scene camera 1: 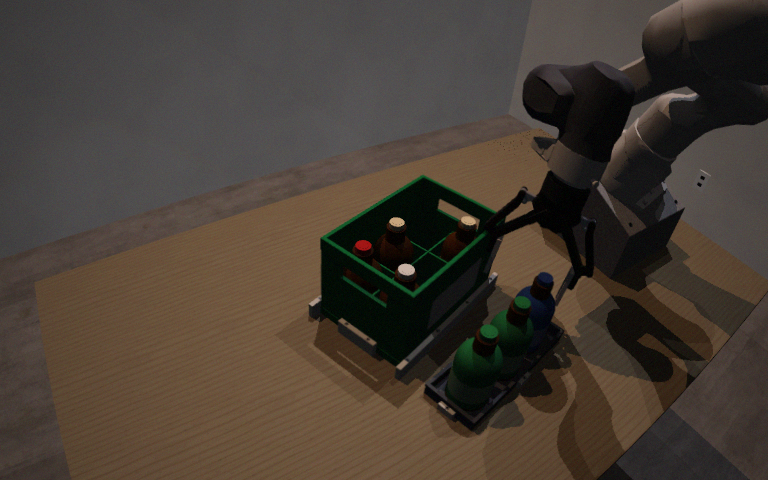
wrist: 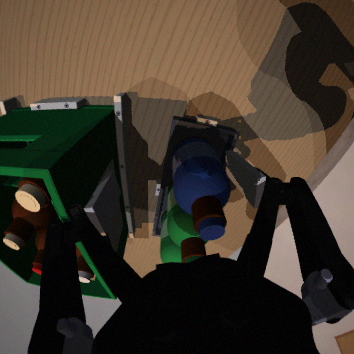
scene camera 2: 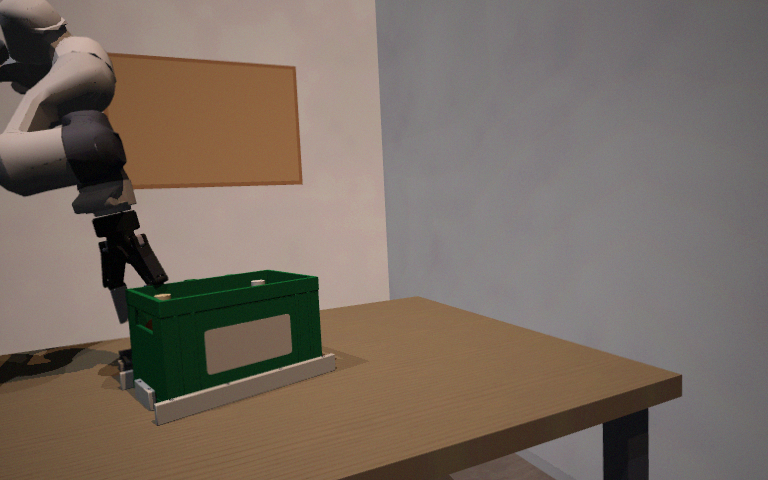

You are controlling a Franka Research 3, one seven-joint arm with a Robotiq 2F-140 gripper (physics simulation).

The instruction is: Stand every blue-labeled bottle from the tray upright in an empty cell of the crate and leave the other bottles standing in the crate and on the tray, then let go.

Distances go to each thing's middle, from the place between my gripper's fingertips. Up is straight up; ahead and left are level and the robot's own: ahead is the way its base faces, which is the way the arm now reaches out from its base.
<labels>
Right now the blue-labeled bottle [scene camera 1: 542, 301] is 1 cm ahead of my hand, 5 cm to the left of it and 1 cm below it. The rest, counted from my hand: red-capped bottle [scene camera 1: 363, 249] 24 cm ahead, 14 cm to the right, 1 cm below.
</labels>
